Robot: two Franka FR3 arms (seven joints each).
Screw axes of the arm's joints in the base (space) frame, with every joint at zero. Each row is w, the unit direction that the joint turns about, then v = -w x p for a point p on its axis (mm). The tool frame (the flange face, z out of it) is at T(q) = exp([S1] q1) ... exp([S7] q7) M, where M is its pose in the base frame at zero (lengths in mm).
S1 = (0, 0, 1, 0, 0, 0)
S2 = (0, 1, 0, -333, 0, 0)
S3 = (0, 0, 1, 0, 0, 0)
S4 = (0, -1, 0, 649, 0, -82.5)
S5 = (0, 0, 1, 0, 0, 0)
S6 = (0, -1, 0, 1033, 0, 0)
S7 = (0, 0, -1, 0, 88, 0)
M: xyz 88 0 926 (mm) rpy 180 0 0 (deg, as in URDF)
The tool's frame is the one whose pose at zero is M.
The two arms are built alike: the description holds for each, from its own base.
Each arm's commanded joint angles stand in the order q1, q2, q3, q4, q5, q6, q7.
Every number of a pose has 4 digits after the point.
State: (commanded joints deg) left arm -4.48 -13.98 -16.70 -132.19 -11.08 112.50 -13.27; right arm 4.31 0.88 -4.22 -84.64 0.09 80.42 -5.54
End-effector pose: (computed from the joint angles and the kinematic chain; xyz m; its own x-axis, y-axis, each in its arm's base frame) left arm 0.4230 -0.1807 0.4309 0.9904 -0.0467 -0.1302 -0.0375 -0.9967 0.0719; right arm 0.5419 0.0014 0.6456 0.9912 0.0983 -0.0884 0.0979 -0.9952 -0.0090
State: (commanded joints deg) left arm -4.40 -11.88 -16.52 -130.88 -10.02 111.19 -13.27; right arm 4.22 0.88 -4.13 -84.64 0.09 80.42 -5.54
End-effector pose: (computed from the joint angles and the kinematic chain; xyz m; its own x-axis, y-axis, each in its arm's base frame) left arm 0.4297 -0.1797 0.4234 0.9853 -0.0525 -0.1626 -0.0436 -0.9974 0.0578; right arm 0.5419 0.0014 0.6456 0.9912 0.0983 -0.0884 0.0979 -0.9952 -0.0090
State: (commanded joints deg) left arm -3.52 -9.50 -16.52 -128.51 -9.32 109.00 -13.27; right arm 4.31 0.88 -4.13 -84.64 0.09 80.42 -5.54
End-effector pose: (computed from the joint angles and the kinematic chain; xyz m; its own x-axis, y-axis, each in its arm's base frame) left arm 0.4407 -0.1757 0.4205 0.9790 -0.0474 -0.1984 -0.0381 -0.9980 0.0504; right arm 0.5418 0.0022 0.6456 0.9911 0.0998 -0.0884 0.0994 -0.9950 -0.0090
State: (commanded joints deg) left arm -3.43 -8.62 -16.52 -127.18 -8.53 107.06 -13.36; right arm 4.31 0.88 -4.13 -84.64 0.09 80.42 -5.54
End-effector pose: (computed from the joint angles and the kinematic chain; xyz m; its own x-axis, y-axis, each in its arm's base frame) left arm 0.4436 -0.1755 0.4215 0.9739 -0.0520 -0.2208 -0.0448 -0.9983 0.0376; right arm 0.5418 0.0022 0.6456 0.9911 0.0998 -0.0884 0.0994 -0.9950 -0.0090
